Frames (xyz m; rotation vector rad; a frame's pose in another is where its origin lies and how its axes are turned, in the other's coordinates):
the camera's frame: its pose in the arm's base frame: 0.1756 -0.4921 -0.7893 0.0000 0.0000 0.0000
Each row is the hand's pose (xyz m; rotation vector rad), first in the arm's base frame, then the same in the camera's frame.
Working: the arm's base frame: its pose in the camera's frame: -0.1756 0.4921 0.7893 0.0000 0.0000 0.0000

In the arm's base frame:
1: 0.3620 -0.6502 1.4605 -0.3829 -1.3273 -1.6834
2: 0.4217 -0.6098 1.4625 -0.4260 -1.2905 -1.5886
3: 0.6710 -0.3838 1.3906 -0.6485 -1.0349 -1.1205
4: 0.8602 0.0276 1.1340 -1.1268 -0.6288 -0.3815
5: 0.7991 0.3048 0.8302 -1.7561 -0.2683 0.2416
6: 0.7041 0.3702 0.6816 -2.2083 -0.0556 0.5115
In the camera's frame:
1: 0.1864 -0.1581 2.2498 -0.3829 -1.3273 -1.6834
2: 0.2461 -0.1177 2.2518 -0.4260 -1.2905 -1.5886
3: 0.4954 0.1083 2.1799 -0.6485 -1.0349 -1.1205
4: 0.6846 0.5197 1.9233 -1.1268 -0.6288 -0.3815
5: 0.6235 0.7969 1.6195 -1.7561 -0.2683 0.2416
6: 0.5285 0.8623 1.4709 -2.2083 -0.0556 0.5115

